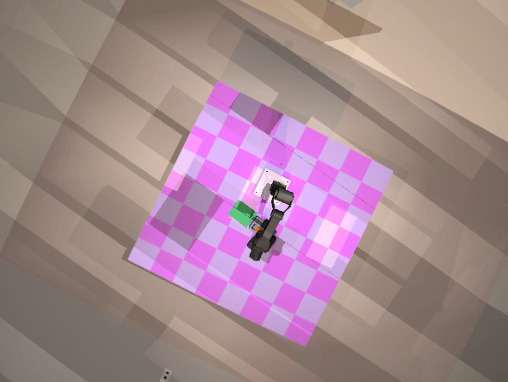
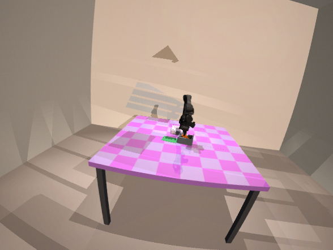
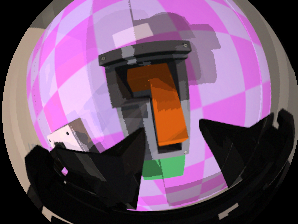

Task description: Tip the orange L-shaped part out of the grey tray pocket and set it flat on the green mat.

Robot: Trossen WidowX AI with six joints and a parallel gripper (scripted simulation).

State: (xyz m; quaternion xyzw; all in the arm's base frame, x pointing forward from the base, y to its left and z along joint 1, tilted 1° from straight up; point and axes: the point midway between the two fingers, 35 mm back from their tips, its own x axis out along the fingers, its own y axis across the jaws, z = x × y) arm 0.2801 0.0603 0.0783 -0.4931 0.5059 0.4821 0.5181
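Right now my gripper tip is 50 mm above the orange L-shaped part, 30 mm to the right of it and 20 mm past it. From my gripper tip the other things lie so: green mat 140 mm to the right, 100 mm below, 20 mm behind.
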